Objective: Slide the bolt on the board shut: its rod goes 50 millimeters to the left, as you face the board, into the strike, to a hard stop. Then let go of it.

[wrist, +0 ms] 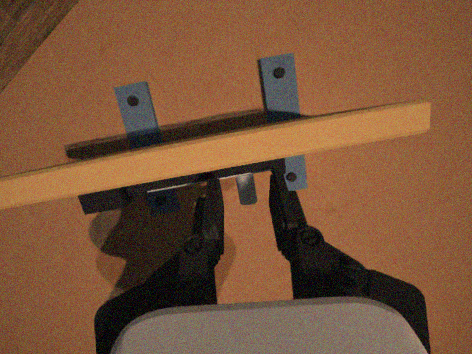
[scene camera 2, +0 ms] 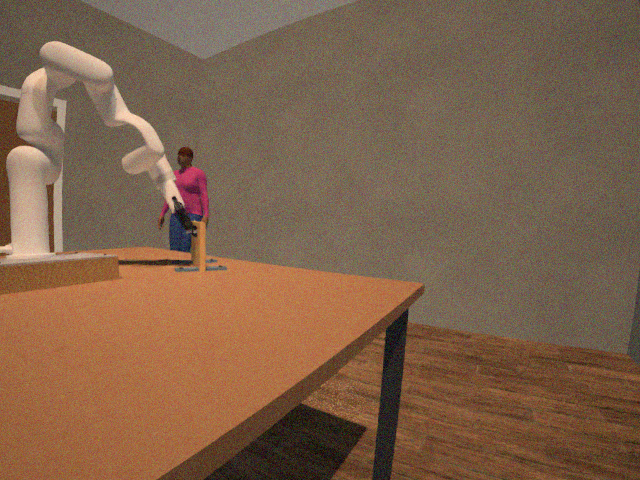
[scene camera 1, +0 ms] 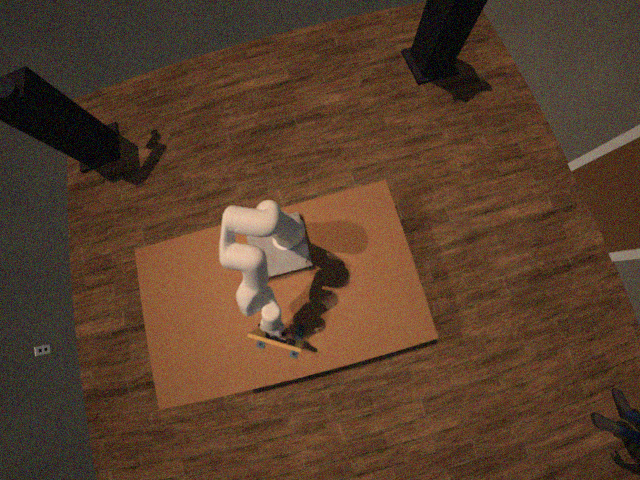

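Seen in the pictures: gripper, between the fingertips: (wrist: 245,189) (scene camera 2: 189,228) (scene camera 1: 271,334); arm's base, origin of its link: (scene camera 2: 31,257).
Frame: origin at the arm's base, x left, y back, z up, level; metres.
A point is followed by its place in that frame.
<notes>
The upright board (scene camera 1: 273,343) {x -0.171, y -0.483, z 0.105 m} (scene camera 2: 202,250) {x -0.279, y -0.412, z 0.015 m} (wrist: 215,156) {x -0.177, y -0.474, z 0.105 m} stands on blue feet, its top edge crossing the wrist view. The bolt's dark housing (wrist: 250,168) {x -0.185, y -0.452, z 0.081 m} is on the board's near face, with a thin bright strip of the rod (wrist: 175,188) {x -0.137, y -0.475, z 0.075 m} showing. A short grey handle (wrist: 247,190) {x -0.173, y -0.440, z 0.077 m} sticks out from the bolt towards the gripper. A dark block (wrist: 102,202) {x -0.093, y -0.502, z 0.081 m} sits at the left end. My gripper (scene camera 2: 192,230) {x -0.173, y -0.443, z 0.082 m} (wrist: 245,189) {x -0.173, y -0.443, z 0.082 m} is partly open, one finger on each side of the handle, with gaps on both sides. The fingertips are close to the housing; contact cannot be told.
The board's blue feet (scene camera 1: 294,354) {x -0.123, y -0.586, z -0.044 m} (scene camera 2: 186,269) {x -0.235, y -0.381, z -0.048 m} (wrist: 281,87) {x -0.271, y -0.475, z -0.048 m} rest on the orange-brown table (scene camera 1: 206,351) {x -0.579, y -0.451, z -0.055 m} (scene camera 2: 206,361) {x -0.778, y -0.001, z -0.056 m} (wrist: 375,225) {x -0.261, y -0.228, z -0.056 m}. The arm's base plate (scene camera 1: 289,260) {x -0.008, y -0.120, z 0.000 m} is behind the gripper. A person in pink (scene camera 2: 192,188) stands beyond the table. Two dark pillars (scene camera 1: 56,121) (scene camera 1: 444,36) stand on the floor.
</notes>
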